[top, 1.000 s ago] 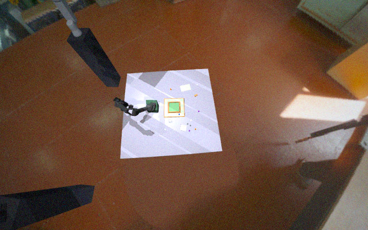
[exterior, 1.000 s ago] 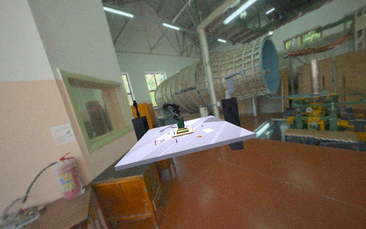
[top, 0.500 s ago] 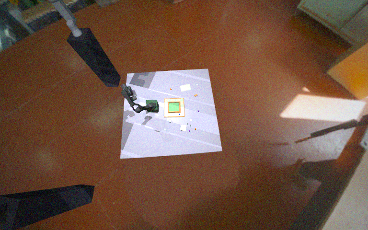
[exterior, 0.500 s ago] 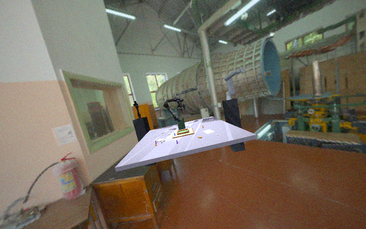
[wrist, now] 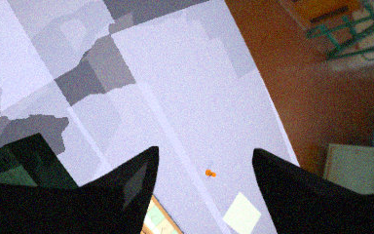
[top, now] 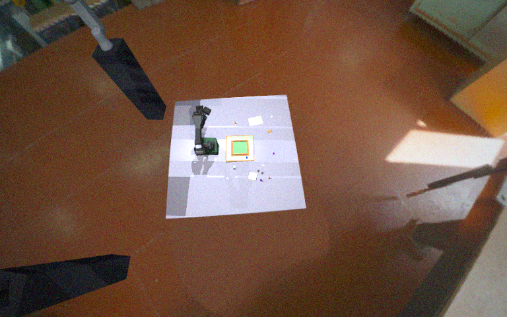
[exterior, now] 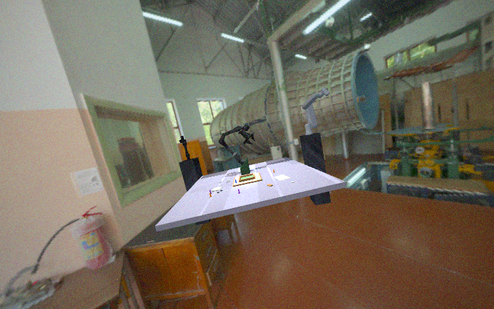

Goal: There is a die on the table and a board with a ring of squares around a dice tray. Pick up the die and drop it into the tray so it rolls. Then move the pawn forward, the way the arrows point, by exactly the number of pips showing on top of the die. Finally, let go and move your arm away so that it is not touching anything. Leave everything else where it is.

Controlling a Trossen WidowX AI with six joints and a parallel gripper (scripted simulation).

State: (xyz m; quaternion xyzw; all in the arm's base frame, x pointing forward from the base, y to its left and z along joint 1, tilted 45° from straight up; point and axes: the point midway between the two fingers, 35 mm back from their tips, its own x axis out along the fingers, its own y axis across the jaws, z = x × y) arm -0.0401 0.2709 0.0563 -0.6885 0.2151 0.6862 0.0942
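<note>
Now: the white die 350 mm to the right of my gripper tip, 330 mm below it and 260 mm ahead of it. Also, from my gripper tip: blue pawn 380 mm ahead, 310 mm below, 240 mm to the right.
</note>
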